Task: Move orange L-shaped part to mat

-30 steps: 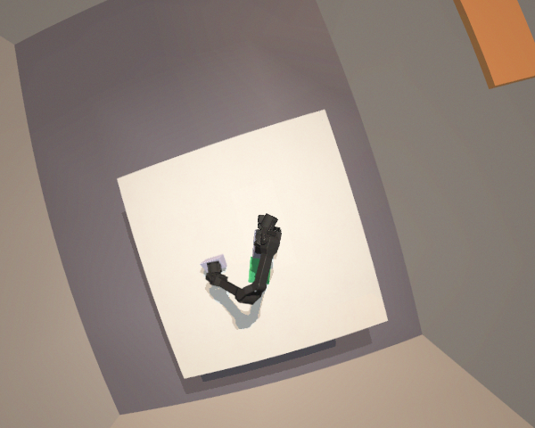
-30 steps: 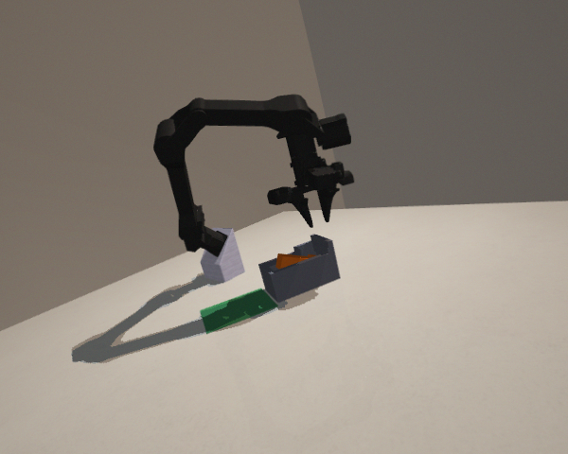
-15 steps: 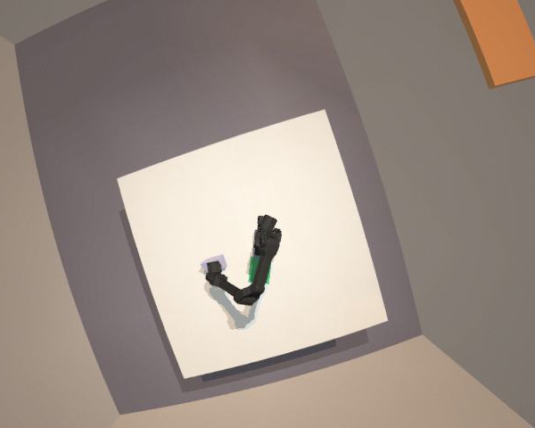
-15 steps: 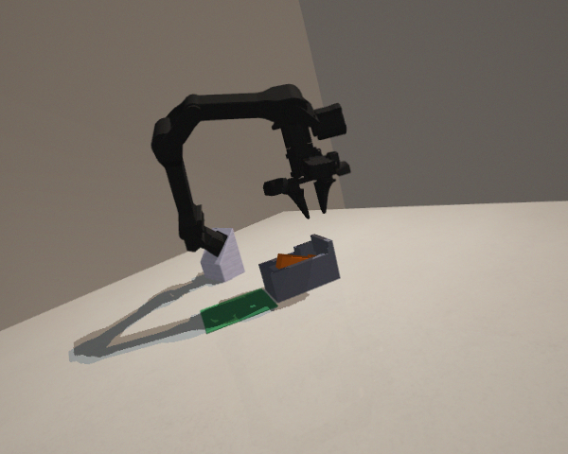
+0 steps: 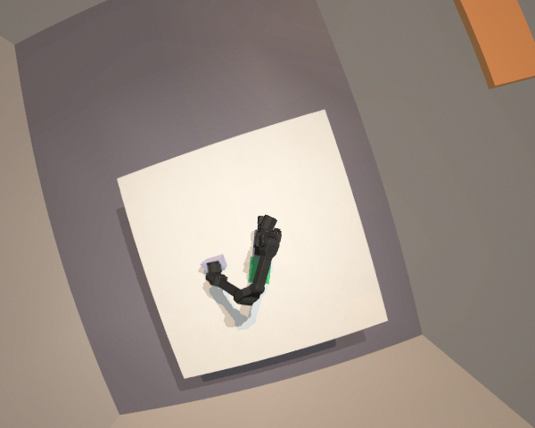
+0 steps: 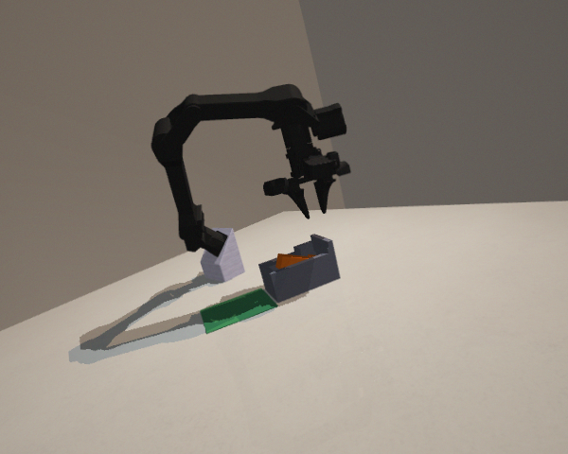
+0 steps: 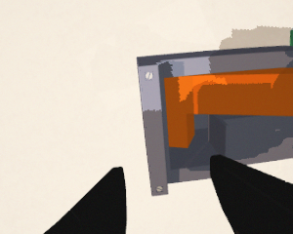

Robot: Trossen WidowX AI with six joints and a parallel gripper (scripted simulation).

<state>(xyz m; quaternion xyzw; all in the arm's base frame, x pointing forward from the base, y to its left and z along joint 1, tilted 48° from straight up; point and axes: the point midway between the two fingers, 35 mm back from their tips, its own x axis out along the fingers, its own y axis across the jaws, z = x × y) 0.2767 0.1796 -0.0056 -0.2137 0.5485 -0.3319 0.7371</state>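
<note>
Right now my gripper tip is 10 cm above the orange L-shaped part, 4 cm to the left of it and 2 cm past it. From my gripper tip the other things lie so: green mat (21 cm to the right, 16 cm below, 6 cm behind).
</note>
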